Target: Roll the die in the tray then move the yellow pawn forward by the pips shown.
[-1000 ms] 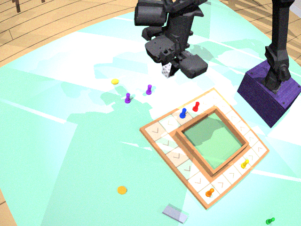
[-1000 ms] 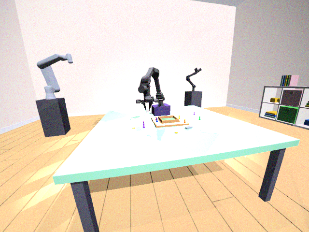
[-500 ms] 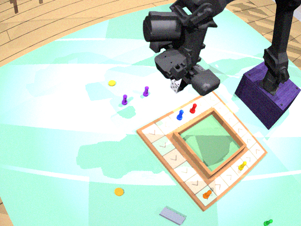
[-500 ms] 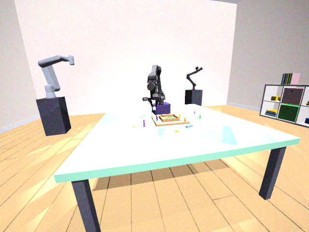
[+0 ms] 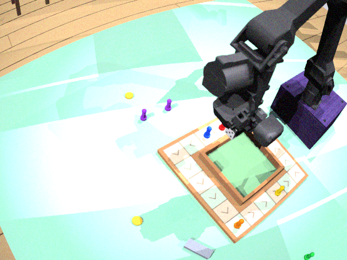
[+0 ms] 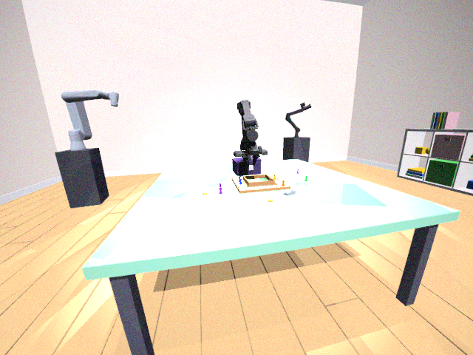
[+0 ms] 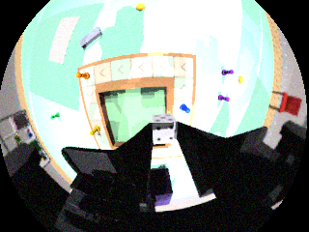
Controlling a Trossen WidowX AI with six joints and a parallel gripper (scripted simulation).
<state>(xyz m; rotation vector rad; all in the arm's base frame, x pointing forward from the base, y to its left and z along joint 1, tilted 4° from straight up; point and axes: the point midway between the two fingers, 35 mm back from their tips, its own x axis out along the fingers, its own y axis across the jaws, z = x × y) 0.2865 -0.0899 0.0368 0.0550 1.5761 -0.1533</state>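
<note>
Now: gripper tip 17 cm to the right of the yellow pawn, 8 cm above it and 2 cm past it. The rest, counted from my gripper tip: die right at my gripper tip; then red pawn 8 cm below, 6 cm behind, 5 cm to the right; then blue pawn 8 cm below, 6 cm to the right, 1 cm behind.
</note>
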